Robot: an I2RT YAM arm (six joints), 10 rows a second.
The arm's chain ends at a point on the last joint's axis. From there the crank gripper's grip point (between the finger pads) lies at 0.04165 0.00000 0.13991 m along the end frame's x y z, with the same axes.
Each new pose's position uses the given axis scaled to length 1; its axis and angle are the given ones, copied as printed.
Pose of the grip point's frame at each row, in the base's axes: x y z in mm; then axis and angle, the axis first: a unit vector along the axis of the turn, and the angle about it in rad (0 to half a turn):
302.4 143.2 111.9 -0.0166 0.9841 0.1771 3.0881
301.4 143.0 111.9 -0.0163 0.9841 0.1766 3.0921
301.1 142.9 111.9 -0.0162 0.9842 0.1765 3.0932
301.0 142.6 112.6 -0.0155 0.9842 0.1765 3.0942
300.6 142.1 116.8 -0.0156 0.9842 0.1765 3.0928
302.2 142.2 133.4 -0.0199 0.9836 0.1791 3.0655
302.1 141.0 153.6 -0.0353 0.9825 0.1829 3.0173
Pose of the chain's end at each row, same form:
337.4 95.3 245.3 -0.0166 0.9841 0.1771 3.0881
337.0 95.3 245.2 -0.0163 0.9841 0.1766 3.0921
336.8 95.2 245.2 -0.0162 0.9842 0.1765 3.0932
336.8 94.8 245.8 -0.0155 0.9842 0.1765 3.0942
336.2 94.3 250.1 -0.0156 0.9842 0.1765 3.0928
334.2 93.8 267.4 -0.0199 0.9836 0.1791 3.0655
328.1 92.2 288.7 -0.0353 0.9825 0.1829 3.0173

